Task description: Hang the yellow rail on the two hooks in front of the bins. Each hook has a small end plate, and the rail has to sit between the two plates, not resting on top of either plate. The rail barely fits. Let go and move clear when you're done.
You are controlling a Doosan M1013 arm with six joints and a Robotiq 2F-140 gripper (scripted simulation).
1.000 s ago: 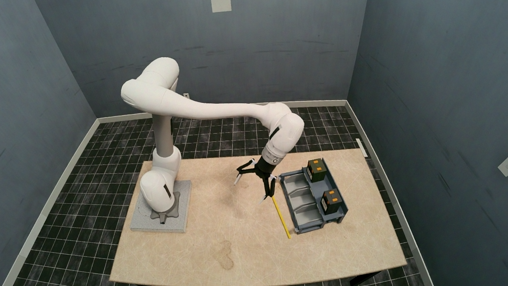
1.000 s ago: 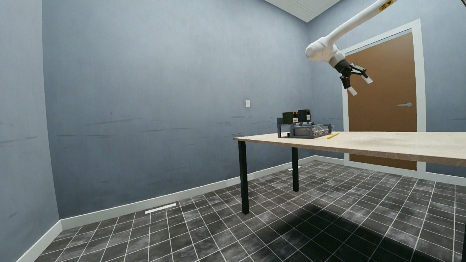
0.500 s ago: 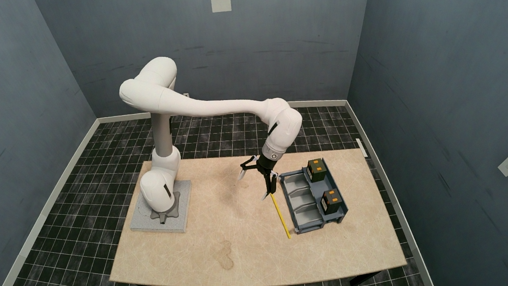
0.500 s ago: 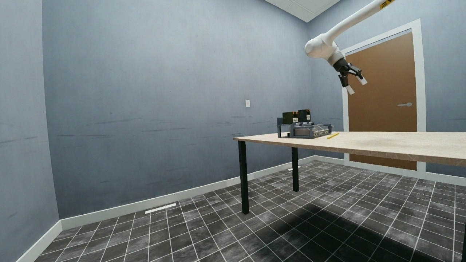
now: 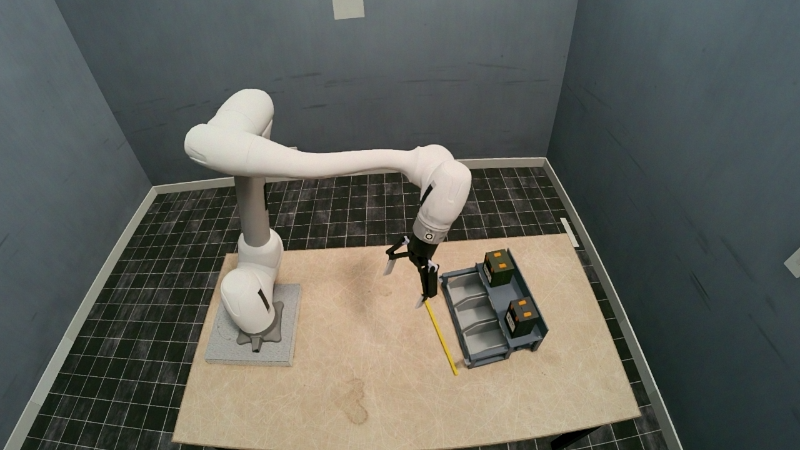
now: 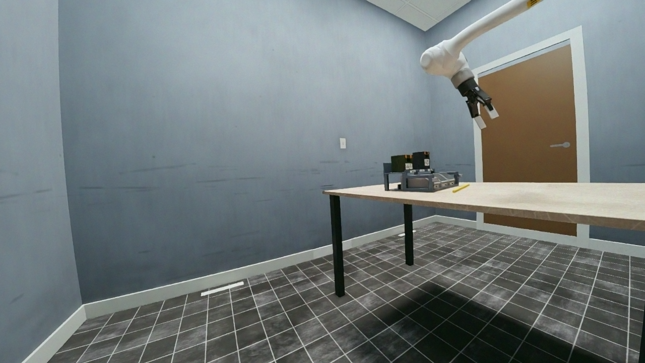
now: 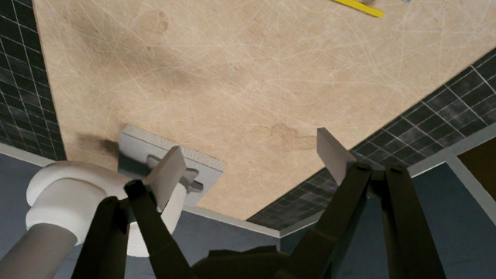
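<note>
The yellow rail lies 12 cm ahead of my hand and 31 cm below it.
</note>
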